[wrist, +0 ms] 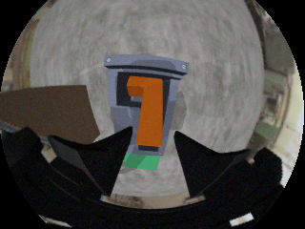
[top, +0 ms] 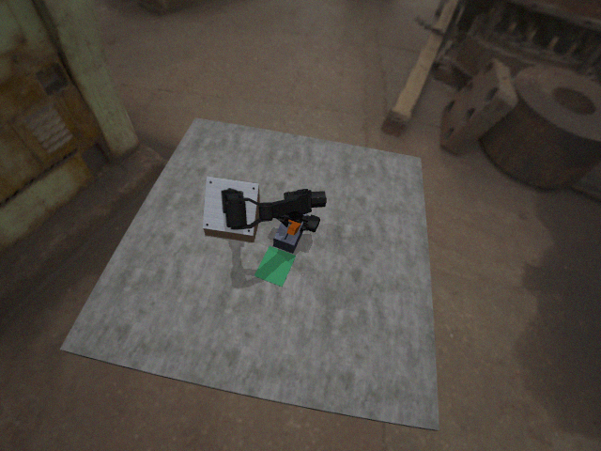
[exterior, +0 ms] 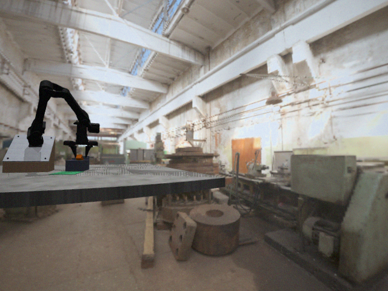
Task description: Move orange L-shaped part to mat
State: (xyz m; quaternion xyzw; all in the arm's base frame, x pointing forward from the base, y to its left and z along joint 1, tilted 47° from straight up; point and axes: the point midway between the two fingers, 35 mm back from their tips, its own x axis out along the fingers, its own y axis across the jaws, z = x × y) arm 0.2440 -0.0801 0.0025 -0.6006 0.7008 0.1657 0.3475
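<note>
Now: gripper tip 1 cm past the orange L-shaped part, 4 cm to the right of it and 4 cm above it. From my gripper tip the other things lie so: tray 1 cm behind, 2 cm to the left, 9 cm below; then green mat 6 cm behind, 13 cm to the right, 10 cm below.
</note>
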